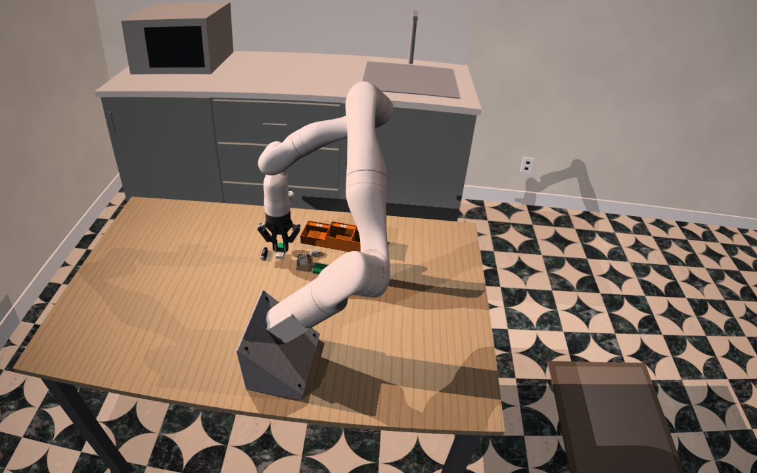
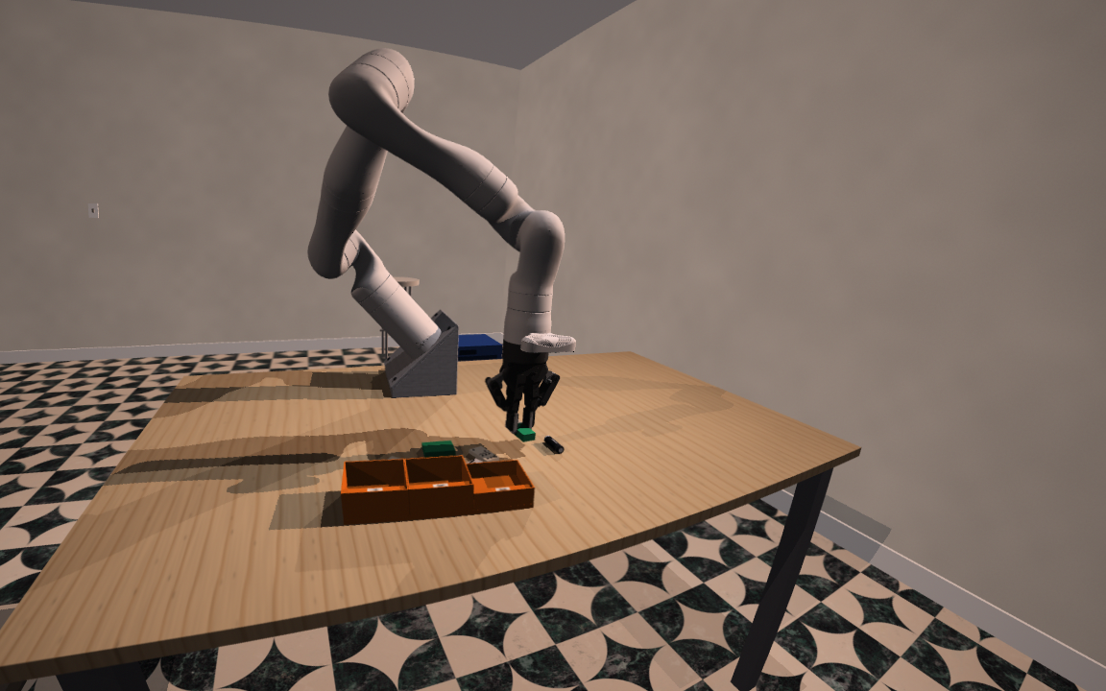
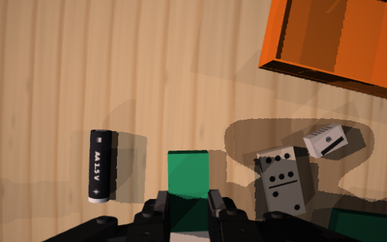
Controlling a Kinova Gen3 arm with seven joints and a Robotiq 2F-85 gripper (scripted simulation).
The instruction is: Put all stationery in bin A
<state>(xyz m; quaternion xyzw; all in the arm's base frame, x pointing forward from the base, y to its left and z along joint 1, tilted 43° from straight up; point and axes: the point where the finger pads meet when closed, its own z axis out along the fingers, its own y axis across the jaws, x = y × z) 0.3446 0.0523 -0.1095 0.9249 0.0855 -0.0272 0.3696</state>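
My gripper is now 160 mm to the left of the orange three-compartment bin, 130 mm short of it and 30 mm above it. Also, from my hand: white pencil sharpener: 90 mm to the right, 50 mm below, 50 mm ahead; then black AA battery: 60 mm to the left, 50 mm below, 10 mm ahead; then green-and-white eraser: 20 mm below, 10 mm behind.
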